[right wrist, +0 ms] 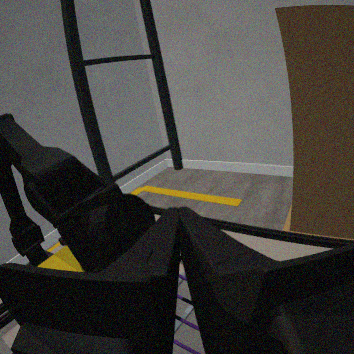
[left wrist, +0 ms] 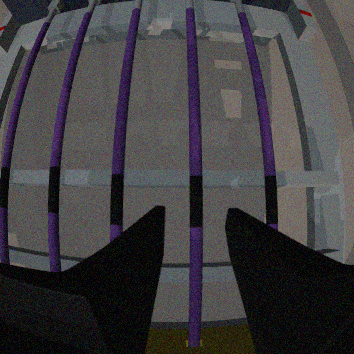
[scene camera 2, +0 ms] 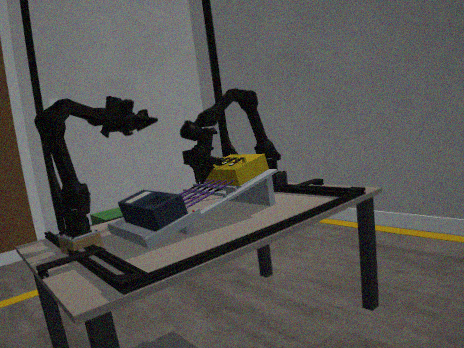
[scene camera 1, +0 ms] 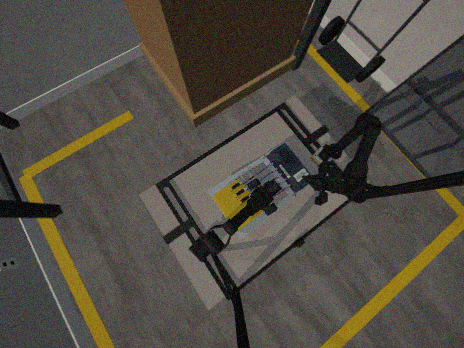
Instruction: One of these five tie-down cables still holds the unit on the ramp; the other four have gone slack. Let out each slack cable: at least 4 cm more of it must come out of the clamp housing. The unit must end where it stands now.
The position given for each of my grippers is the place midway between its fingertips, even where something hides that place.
Observation:
My right gripper (scene camera 1: 302,176) is shut, with nothing in its grasp. I also see my left gripper (scene camera 2: 199,183) and a grey ramp (scene camera 2: 259,190).
My left gripper is seen too in the left wrist view (left wrist: 195,216). My right gripper is seen too in the right wrist view (right wrist: 177,216) and in scene camera 2 (scene camera 2: 157,119). The grey ramp is seen too in the left wrist view (left wrist: 320,152).

